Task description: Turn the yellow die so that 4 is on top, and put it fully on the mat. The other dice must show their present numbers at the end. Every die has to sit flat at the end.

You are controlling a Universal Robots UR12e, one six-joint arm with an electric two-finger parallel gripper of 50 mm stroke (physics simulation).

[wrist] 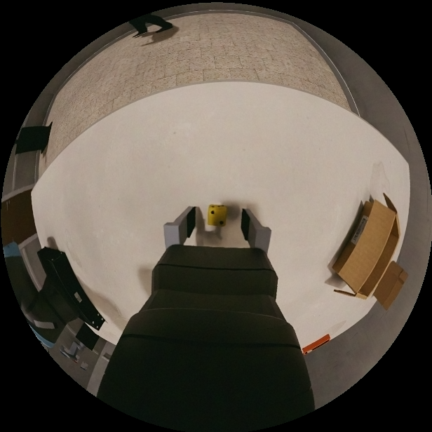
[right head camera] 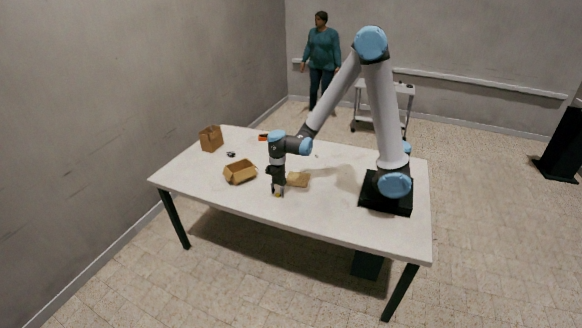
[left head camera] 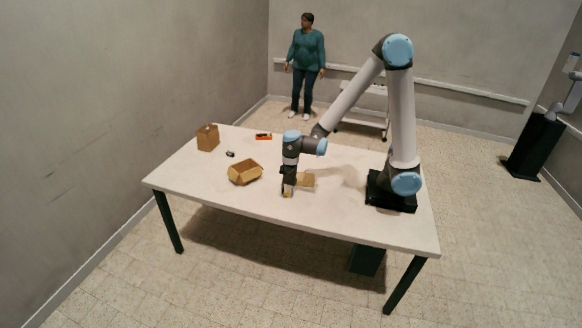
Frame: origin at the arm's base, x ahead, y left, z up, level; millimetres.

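Seen in the pictures: gripper, fingertip midpoint: (right head camera: 277, 194) (left head camera: 287, 194).
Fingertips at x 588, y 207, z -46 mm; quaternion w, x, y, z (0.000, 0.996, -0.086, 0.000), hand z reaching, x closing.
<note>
Offsets run from my fingertips to a thing's top centre.
The yellow die @(1 mm back, 0 mm left, 2 mm up) (left head camera: 287, 195) (right head camera: 278, 195) (wrist: 217, 215) sits on the table near its front edge. In the wrist view its upper face shows two dark pips. My gripper (left head camera: 287, 192) (right head camera: 278, 192) (wrist: 218, 216) is open and points down, with its fingers on either side of the die and a gap on each side. The tan mat @(56 mm back, 184 mm right, 14 mm down) (left head camera: 307, 180) (right head camera: 299, 179) lies flat just behind and to the right of the gripper, partly hidden by it. A tiny white die @(104 mm back, 467 mm right, 2 mm up) (right head camera: 316, 156) shows farther back in the right head view; its number is too small to read.
An open cardboard box @(291 mm ahead, 101 mm right, 72 mm up) (left head camera: 245, 172) (right head camera: 240, 172) (wrist: 369, 245) stands left of the gripper. A taller box @(690 mm ahead, 368 mm right, 133 mm up) (left head camera: 207, 138) (right head camera: 211, 139), a small dark object @(492 mm ahead, 301 mm right, 16 mm up) (left head camera: 230, 153) (right head camera: 230, 154) and an orange item @(344 mm ahead, 613 mm right, 16 mm up) (left head camera: 263, 136) (wrist: 316, 344) are farther back. A person (left head camera: 307, 52) stands behind the table.
</note>
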